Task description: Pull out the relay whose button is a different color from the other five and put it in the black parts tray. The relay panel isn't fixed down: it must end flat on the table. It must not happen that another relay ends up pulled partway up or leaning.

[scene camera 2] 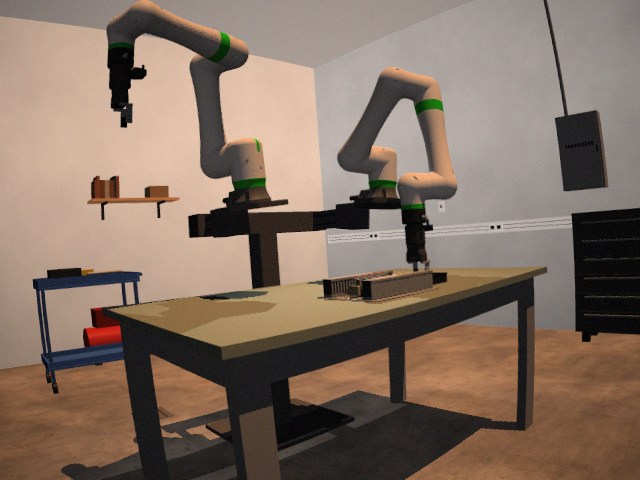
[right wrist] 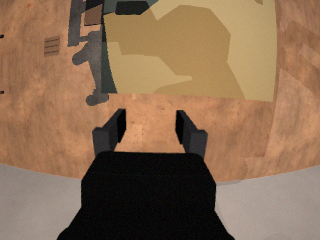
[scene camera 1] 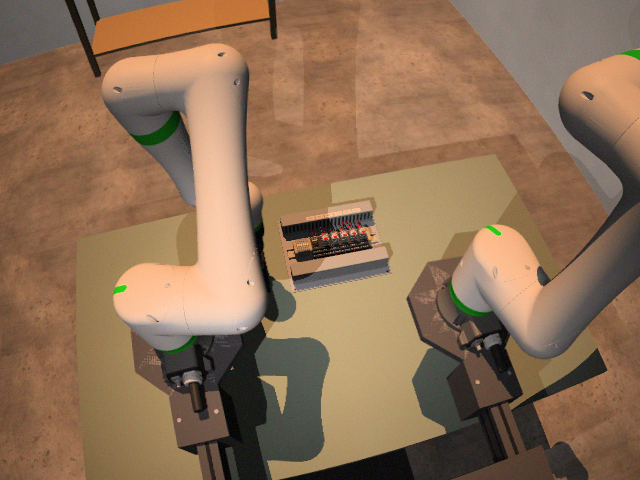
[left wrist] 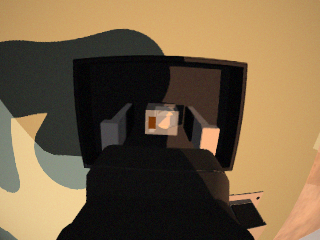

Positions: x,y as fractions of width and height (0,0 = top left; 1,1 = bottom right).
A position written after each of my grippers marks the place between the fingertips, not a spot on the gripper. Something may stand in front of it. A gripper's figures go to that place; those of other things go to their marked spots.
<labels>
My left gripper (left wrist: 0.50,0.48) is 0.17 m from the lens. A black parts tray (left wrist: 0.68,0.37) is 0.19 m from the lens.
</labels>
